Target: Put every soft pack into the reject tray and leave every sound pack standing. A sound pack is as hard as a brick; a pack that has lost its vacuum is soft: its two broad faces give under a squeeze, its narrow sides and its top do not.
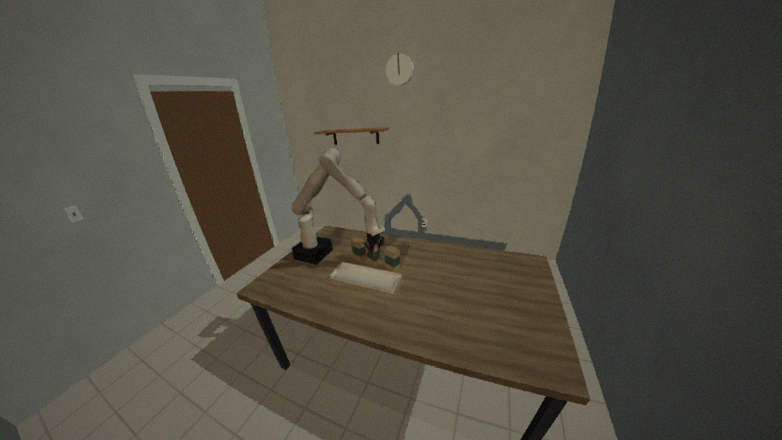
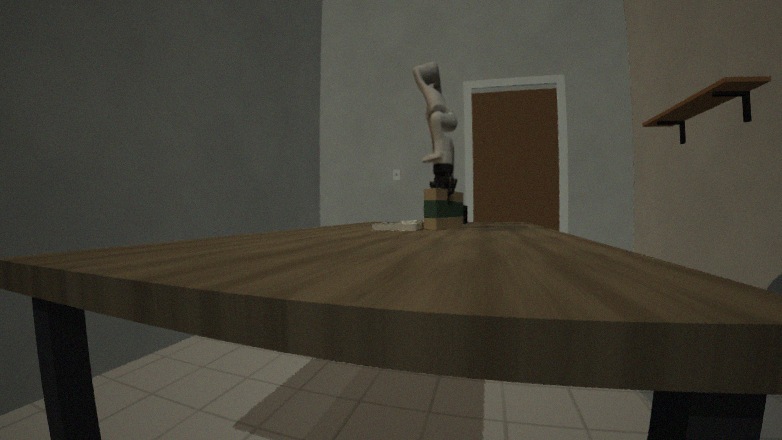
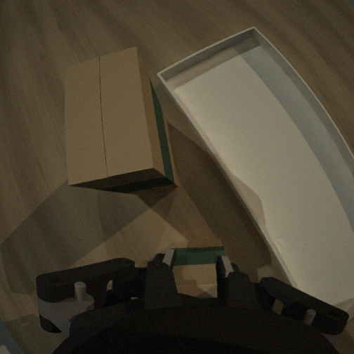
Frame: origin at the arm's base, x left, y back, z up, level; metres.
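Seen in the pictures: gripper, fingertip midpoint: [image 1: 376, 254]; arm's base, link origin: [image 1: 311, 244].
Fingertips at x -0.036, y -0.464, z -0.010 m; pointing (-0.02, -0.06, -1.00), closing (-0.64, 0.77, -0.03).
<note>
Pixels of each thing's top centre, then the offset from my fingertips to it. Level surfaces: height alone.
- white reject tray, top centre: [image 2: 407, 221] [image 1: 364, 274] dx -0.136, dy +0.038, dz -0.058 m
- right pack, top centre: [image 2: 435, 188] [image 1: 391, 249] dx -0.028, dy -0.107, dz +0.061 m
- left pack, top centre: [image 1: 356, 243] dx +0.043, dy +0.138, dz +0.040 m
- wooden table, surface height: dz -0.080 m
Three tan packs with green bands stand in a row behind the white reject tray [image 1: 365, 277] [image 2: 389, 226] [image 3: 250, 130]. My gripper [image 1: 374, 250] [image 3: 195, 264] points down and is shut on the middle pack [image 1: 373, 255] [image 3: 198, 274], which appears upright in the row. Its fingertips are on two opposite sides of it; no dent can be made out, and the hand hides much of it. The right pack [image 1: 392, 256] [image 2: 435, 209] [image 3: 110, 120] stands upright, apart from the fingers. The left pack [image 1: 358, 247] stands upright nearer the arm's base. No pack shows in the tray.
The wooden table [image 1: 464, 295] [image 2: 382, 273] carries everything. The arm's black base [image 1: 312, 251] stands left of the packs. The tray's long wall runs close beside the row. A wall shelf [image 1: 352, 130] [image 2: 710, 98] hangs on the wall behind.
</note>
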